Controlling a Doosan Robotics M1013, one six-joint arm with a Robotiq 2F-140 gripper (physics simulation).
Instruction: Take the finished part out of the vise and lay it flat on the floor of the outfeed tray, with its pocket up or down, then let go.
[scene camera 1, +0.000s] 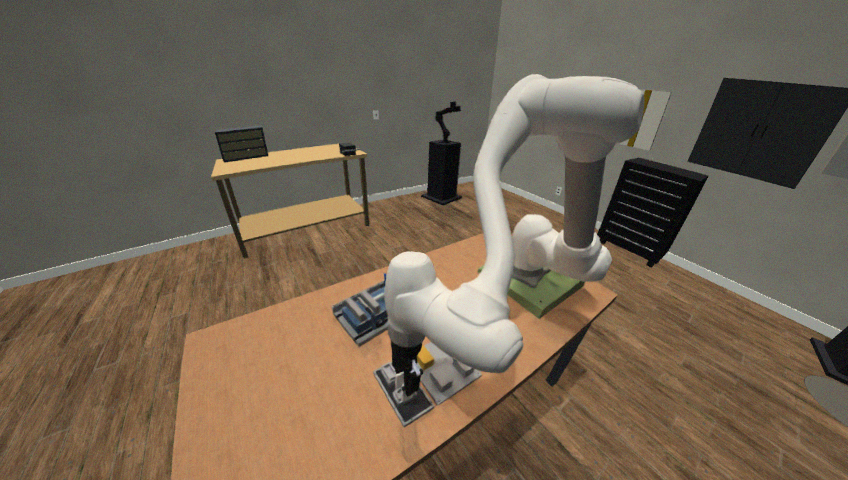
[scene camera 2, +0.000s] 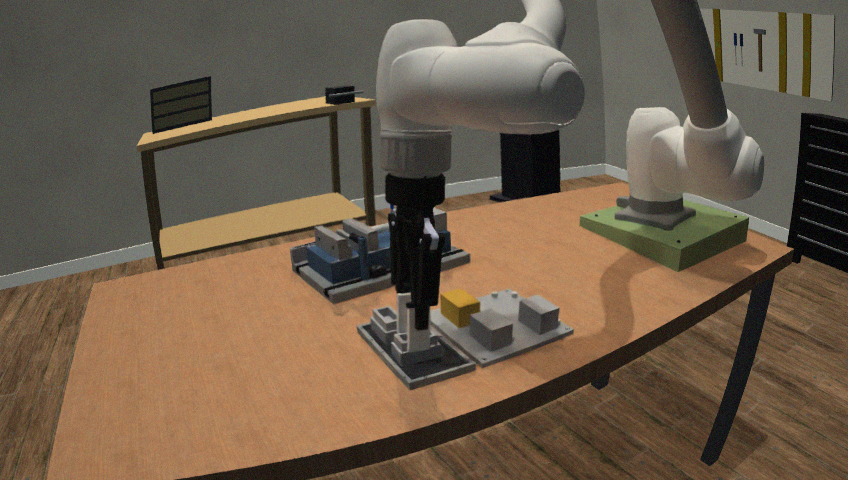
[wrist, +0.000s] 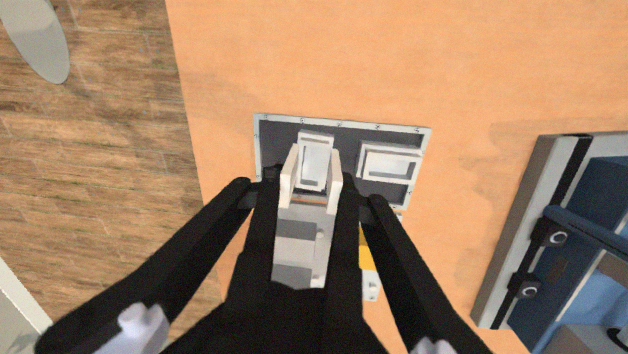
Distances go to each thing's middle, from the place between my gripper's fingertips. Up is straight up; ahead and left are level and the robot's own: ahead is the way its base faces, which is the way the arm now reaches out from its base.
The yellow block (scene camera 2: 457, 305) lies 120 mm behind my hand and 50 mm to the right of it. Also, from my hand: blue vise (scene camera 2: 320, 261) (320 mm to the right, 150 mm behind, 10 mm above); light grey plate (scene camera 2: 525, 340) (160 mm behind, 20 mm below, 10 mm to the left).
